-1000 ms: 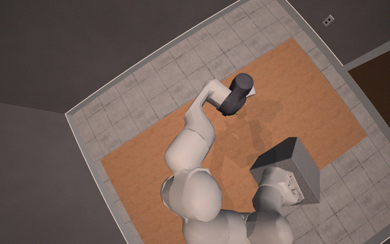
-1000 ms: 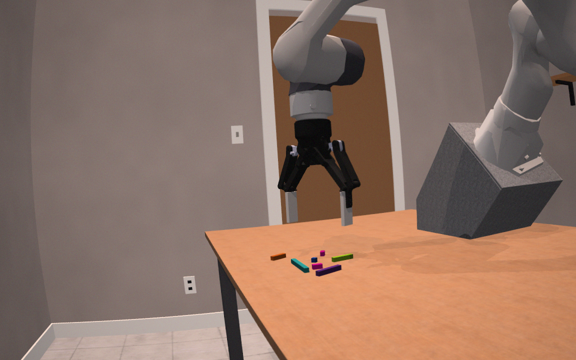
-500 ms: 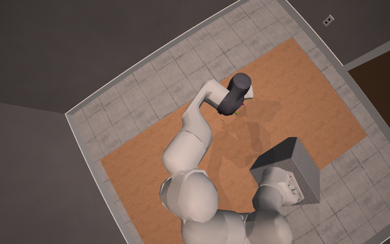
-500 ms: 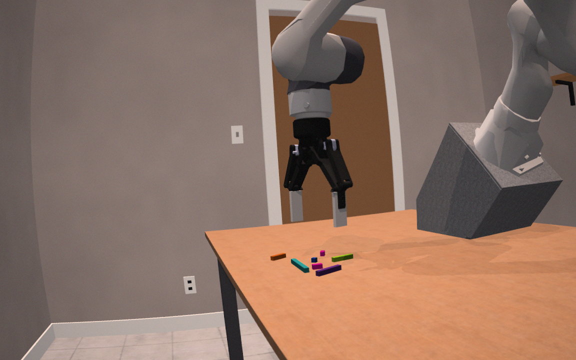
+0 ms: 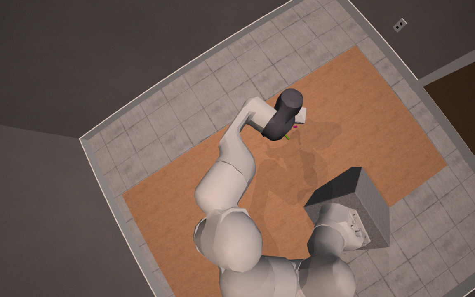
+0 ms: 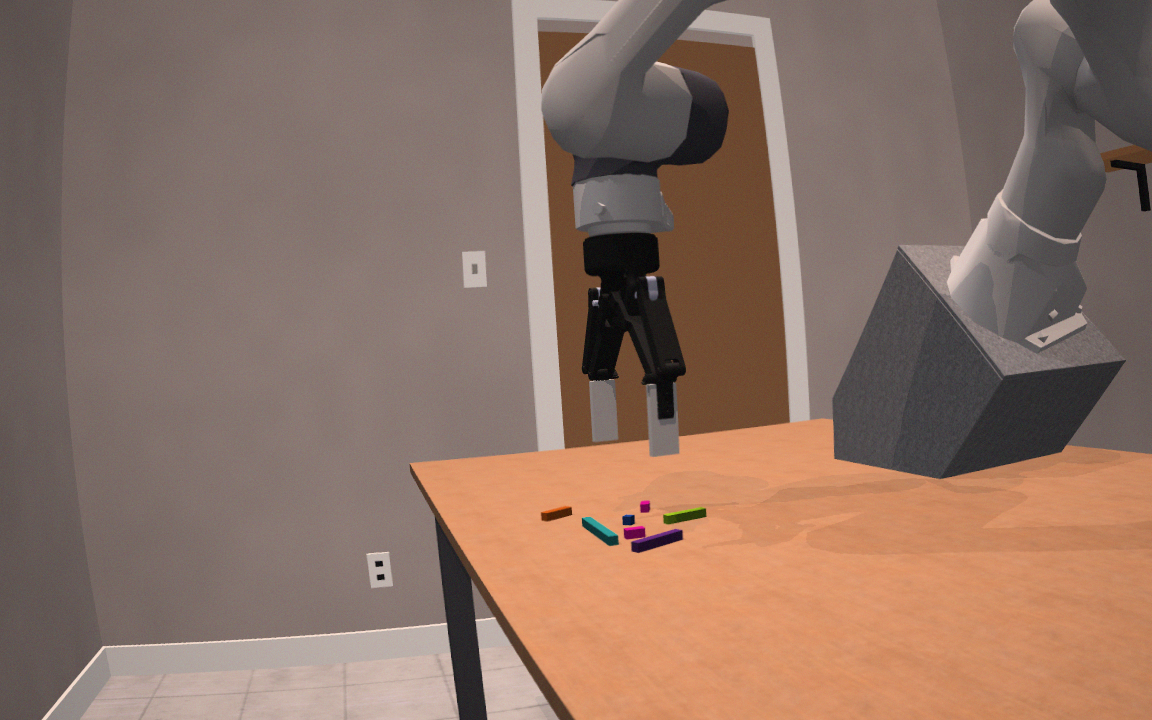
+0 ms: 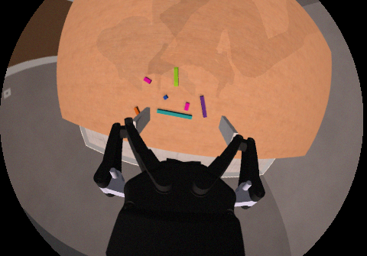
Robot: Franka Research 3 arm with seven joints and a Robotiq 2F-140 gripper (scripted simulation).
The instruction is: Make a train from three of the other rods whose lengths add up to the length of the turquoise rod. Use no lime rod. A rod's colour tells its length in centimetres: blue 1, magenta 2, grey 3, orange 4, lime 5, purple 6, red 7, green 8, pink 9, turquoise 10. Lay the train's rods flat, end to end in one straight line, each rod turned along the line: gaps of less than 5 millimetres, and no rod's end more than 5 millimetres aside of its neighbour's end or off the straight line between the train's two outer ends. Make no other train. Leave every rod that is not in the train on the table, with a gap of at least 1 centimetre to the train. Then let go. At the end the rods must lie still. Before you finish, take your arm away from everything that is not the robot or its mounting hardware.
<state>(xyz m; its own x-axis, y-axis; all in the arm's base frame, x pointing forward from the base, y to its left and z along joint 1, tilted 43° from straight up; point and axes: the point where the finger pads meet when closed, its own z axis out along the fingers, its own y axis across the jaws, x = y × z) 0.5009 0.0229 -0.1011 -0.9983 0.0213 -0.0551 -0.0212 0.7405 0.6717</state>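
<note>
My hand is 3 cm short of the turquoise rod, 3 cm to the left of it and 10 cm above it. From my hand the other things lie so: lime rod (7 cm behind, 4 cm to the right, 10 cm below); blue cube (1 cm behind, 6 cm to the right, 10 cm below); purple rod (5 cm to the left, 10 cm below).
</note>
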